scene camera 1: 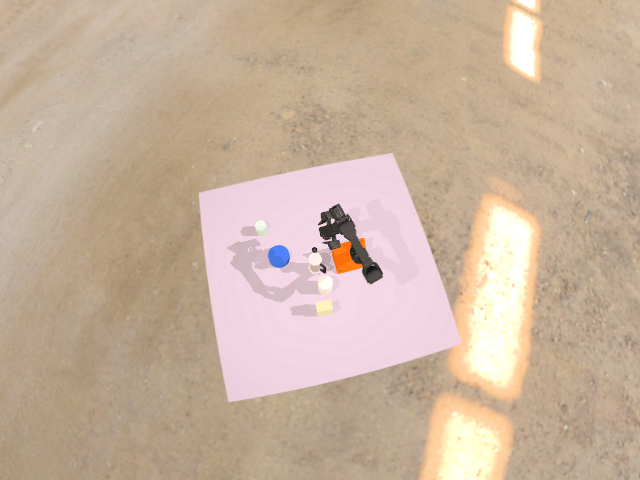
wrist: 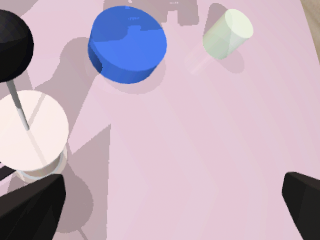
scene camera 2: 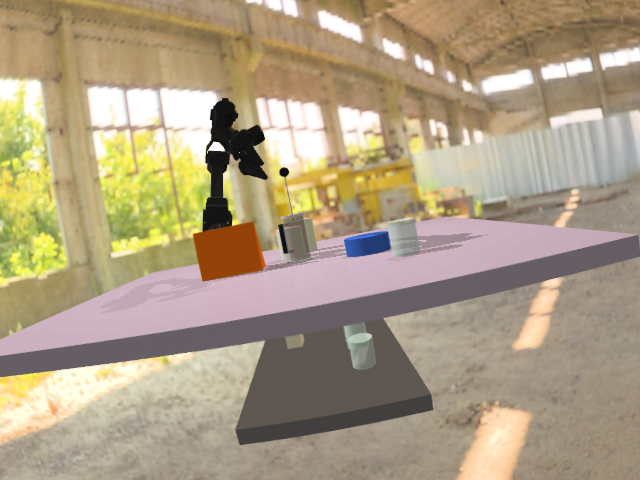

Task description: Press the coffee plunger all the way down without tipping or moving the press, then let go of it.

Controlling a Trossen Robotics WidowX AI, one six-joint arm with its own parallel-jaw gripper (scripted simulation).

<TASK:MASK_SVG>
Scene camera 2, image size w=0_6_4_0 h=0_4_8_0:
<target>my gripper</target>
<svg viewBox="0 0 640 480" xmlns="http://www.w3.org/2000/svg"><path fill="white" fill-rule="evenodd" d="M227 132L221 139L220 144L226 152L229 151L235 161L241 159L239 163L241 173L267 180L269 177L261 168L264 162L253 148L265 140L260 125L257 124L249 129L242 129L240 131L231 130Z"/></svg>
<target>coffee press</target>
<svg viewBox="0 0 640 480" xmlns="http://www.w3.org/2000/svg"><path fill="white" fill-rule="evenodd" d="M282 167L279 169L279 175L285 179L292 214L280 217L282 224L278 225L283 253L289 256L288 264L313 260L314 256L311 253L304 217L305 213L293 214L286 182L289 170L286 167Z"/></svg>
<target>blue disc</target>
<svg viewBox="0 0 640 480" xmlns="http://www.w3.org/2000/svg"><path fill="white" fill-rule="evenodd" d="M388 231L368 233L344 239L347 257L372 255L391 249Z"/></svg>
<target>pale green cylinder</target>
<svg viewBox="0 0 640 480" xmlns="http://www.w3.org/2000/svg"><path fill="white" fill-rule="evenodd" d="M357 333L348 338L352 364L355 369L366 370L376 364L373 339L369 333Z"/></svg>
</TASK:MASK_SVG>
